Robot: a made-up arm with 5 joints.
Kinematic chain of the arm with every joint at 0, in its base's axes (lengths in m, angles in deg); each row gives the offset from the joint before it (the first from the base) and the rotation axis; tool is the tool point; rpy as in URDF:
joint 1: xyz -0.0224 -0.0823 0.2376 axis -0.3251 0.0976 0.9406
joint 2: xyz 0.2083 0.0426 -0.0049 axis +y
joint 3: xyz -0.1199 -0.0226 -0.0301 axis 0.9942 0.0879 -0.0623
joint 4: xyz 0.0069 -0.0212 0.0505 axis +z
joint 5: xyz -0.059 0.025 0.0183 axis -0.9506 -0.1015 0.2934
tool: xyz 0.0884 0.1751 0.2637 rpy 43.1 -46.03 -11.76
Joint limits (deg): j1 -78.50..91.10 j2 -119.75..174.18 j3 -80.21..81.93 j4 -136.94..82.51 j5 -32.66..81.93
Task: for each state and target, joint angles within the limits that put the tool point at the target. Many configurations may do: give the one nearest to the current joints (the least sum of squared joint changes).
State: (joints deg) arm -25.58 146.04 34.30 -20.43 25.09
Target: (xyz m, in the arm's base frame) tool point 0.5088 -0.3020 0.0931
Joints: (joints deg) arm -34.31 149.49 40.42 24.53 27.50
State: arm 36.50 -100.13 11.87 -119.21 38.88
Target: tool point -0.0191 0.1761 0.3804
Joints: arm 49.01 -97.66 4.12 -78.59 62.75
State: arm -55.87 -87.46 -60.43 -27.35 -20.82
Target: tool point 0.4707 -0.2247 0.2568
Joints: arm -71.25 -86.04 -80.21 -13.80 -2.53
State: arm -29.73 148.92 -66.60 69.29 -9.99
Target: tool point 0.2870 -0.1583 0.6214
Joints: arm -63.01 112.58 -80.21 40.99 2.57
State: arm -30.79 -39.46 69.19 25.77 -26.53
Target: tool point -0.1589 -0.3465 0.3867
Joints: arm -44.96 -11.58 57.63 25.26 -18.25
